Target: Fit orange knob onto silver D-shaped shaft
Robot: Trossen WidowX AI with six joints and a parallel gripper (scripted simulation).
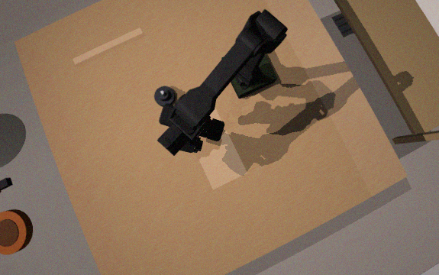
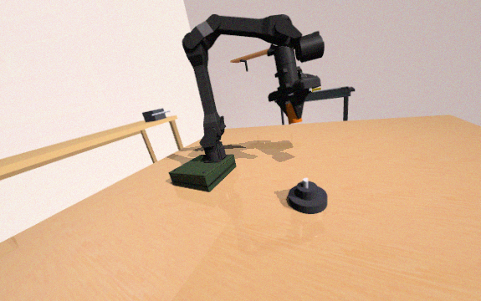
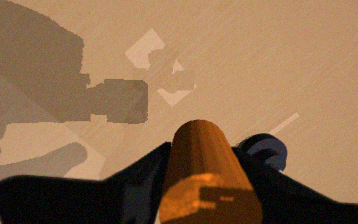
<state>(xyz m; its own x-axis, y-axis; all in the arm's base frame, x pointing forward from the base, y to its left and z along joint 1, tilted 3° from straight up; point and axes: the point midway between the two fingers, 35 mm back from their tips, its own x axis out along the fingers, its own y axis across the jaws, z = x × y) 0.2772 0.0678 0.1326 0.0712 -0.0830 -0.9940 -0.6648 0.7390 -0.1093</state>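
The black round pedestal lies 30 mm ahead of my gripper tip, 190 mm to the right of it and 120 mm below it. Also, from my gripper tip: orange knob 30 mm above.
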